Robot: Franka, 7 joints.
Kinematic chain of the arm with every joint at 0, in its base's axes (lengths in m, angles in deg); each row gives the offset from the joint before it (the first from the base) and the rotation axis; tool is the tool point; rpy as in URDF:
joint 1: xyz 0 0 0.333 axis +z
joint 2: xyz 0 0 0 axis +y
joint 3: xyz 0 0 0.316 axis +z
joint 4: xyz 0.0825 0 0 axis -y
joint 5: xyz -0.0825 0 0.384 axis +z
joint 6: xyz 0 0 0 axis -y
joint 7: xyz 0.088 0 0 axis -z
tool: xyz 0 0 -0.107 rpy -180 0 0
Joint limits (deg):
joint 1: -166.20..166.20
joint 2: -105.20..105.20
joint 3: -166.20..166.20
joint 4: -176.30..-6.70
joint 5: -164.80..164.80
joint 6: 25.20..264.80
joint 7: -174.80..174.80
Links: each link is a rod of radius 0.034 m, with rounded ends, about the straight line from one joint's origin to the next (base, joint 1, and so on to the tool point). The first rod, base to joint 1, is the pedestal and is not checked.
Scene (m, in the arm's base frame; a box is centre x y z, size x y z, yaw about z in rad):
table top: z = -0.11
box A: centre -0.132 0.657 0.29 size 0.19 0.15 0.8 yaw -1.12
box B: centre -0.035 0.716 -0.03 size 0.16 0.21 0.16 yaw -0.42
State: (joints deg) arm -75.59 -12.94 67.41 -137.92 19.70 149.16 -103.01
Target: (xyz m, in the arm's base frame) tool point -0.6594 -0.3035 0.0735
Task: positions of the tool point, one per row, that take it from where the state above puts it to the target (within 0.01 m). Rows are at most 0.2 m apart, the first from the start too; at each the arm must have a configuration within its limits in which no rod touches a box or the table.
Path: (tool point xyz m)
1: 0.4956 0.0980 0.3592
2: 0.4326 0.2584 0.3440
3: 0.3191 0.3874 0.3302
4: 0.1691 0.4698 0.3181
5: 0.0010 0.4962 0.3079
6: -0.1652 0.4643 0.2996
7: -0.3097 0.3785 0.2932
8: -0.4158 0.2498 0.2886
9: -0.4717 0.0942 0.2859
10: -0.5505 0.0338 0.2918
11: -0.6127 -0.0475 0.2682
12: -0.6521 -0.1378 0.2178
13: -0.6668 -0.2260 0.1492
14: -0.6594 -0.3036 0.0736

